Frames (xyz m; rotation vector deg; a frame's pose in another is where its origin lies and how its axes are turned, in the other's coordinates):
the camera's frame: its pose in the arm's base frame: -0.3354 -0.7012 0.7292 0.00 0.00 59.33
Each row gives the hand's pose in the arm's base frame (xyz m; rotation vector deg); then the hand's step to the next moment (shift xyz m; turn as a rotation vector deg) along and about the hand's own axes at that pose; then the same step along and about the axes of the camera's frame.
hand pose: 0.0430 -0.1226 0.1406 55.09 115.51 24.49
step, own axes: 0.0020 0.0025 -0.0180 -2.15 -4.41 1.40
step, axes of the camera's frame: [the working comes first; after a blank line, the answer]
step, axes of the arm's base frame: -0.0140 0.0040 0.0110 -0.20 -4.56 -2.28

-0.0037 0.0141 0.0110 -4.02 -2.15 -2.28
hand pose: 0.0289 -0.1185 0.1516 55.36 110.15 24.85
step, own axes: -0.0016 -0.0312 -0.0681 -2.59 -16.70 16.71
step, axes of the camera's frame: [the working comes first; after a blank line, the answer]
step, axes of the arm's base frame: -0.0714 -0.0153 0.0168 7.37 -13.92 -17.79

-0.0496 0.0536 0.0168 -8.21 -13.45 -17.79
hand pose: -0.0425 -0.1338 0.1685 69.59 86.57 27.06
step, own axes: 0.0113 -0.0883 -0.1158 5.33 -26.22 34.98
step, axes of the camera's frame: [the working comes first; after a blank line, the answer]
step, axes of the arm's base frame: -0.1406 0.0096 -0.0383 20.44 -16.36 -35.41

-0.0635 0.1259 -0.0383 -3.65 -25.93 -35.41
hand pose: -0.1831 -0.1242 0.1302 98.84 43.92 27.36
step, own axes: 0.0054 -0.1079 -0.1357 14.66 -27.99 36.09
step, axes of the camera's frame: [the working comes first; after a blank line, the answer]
step, axes of the arm's base frame: -0.1130 0.1145 -0.0648 27.32 -10.28 -38.07

0.0408 0.1556 -0.0648 5.09 -28.74 -38.07
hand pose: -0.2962 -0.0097 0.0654 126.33 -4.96 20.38
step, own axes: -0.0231 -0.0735 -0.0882 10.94 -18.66 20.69
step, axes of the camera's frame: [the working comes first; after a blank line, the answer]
step, axes of the arm's base frame: -0.0280 0.1131 -0.0122 18.58 -4.12 -23.11

0.0829 0.0818 -0.0122 5.93 -18.08 -23.11
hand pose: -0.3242 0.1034 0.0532 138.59 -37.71 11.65
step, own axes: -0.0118 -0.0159 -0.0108 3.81 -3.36 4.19
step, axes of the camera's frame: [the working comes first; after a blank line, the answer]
step, axes of the arm's base frame: -0.0021 0.0222 -0.0032 4.93 -1.77 -3.99

0.0181 0.0131 -0.0032 0.99 -5.14 -3.99
